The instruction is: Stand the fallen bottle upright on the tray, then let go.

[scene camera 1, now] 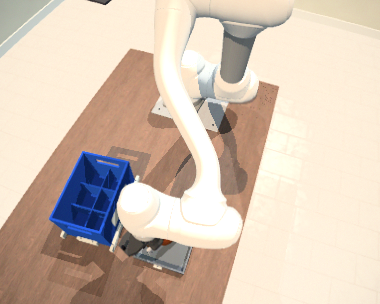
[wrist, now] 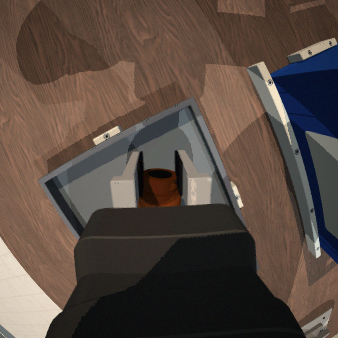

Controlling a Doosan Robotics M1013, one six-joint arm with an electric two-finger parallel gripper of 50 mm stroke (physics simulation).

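Places are measured from the arm's base along level axes (x ahead, y left, z up), in centimetres.
Where they show: gripper, fingertip midpoint: (scene camera 1: 148, 249) (wrist: 158, 164).
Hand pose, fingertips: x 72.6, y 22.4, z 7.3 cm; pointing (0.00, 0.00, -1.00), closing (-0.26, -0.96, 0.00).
Observation:
After its pixels a point has its place.
The orange-brown bottle (wrist: 160, 190) {x 71.4, y 22.7, z 9.7 cm} is between the two fingers in the wrist view, its dark round mouth toward the top of that view. A small orange part of the bottle (scene camera 1: 166, 241) {x 67.9, y 27.1, z 10.1 cm} shows under the arm in the scene view. My gripper (wrist: 158, 164) {x 72.6, y 22.4, z 7.3 cm} is shut on the bottle, with a finger on each side of its neck. The bottle's lower body is hidden behind the gripper housing, so its exact tilt and whether it touches the tray cannot be told. The grey tray (wrist: 120, 134) {x 75.2, y 25.4, z 1.9 cm} (scene camera 1: 185, 261) {x 69.2, y 34.9, z -0.1 cm} with raised walls lies below the gripper and the bottle.
A blue crate (scene camera 1: 67, 192) {x 70.2, y -11.4, z 14.6 cm} (wrist: 310, 90) {x 75.2, y 8.1, z 7.9 cm} with dividers stands beside the tray, between pale rails. Pale brackets sit against the tray's outer walls. The arm covers part of the tray in the scene view. The wooden table (scene camera 1: 110, 105) {x 20.3, y -32.3, z -0.6 cm} holds the robot's base plate.

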